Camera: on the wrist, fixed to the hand. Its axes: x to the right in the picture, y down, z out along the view.
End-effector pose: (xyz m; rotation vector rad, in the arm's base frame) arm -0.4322 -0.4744 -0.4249 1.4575 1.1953 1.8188
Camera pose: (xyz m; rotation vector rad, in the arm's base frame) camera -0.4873 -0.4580 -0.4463 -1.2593 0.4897 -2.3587
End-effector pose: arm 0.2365 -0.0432 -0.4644 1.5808 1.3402 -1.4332
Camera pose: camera 0.2194 0.0157 -0.4654 1.7616 0.3611 0.1920
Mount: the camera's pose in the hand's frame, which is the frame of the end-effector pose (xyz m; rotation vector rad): 0.0188 -0.0335 -0.0478 -0.5887 0.4474 1.4685
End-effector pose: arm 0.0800 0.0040 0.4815 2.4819 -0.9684 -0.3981
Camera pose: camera 0.1322 0.0272 0.5039 0.8344 -1.7612 0.3179
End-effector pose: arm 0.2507 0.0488 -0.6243 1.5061 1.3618 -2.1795
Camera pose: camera 0.2539 0.1100 -0.6237 1.7932 0.4404 -0.5231
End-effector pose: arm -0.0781 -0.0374 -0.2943 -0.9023 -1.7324 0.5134
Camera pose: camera -0.0469 -0.0479 -0.2426 -2.4703 -0.5325 0.6173
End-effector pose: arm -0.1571 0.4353 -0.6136 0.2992 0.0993 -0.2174
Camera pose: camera -0.1495 0.4148 -0.6709 -0.2224 0.3480 1.3270
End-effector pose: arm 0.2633 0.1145 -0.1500 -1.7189 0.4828 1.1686
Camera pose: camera 0.3201 0.0916 -0.1463 1.5929 -1.5765 -1.5398
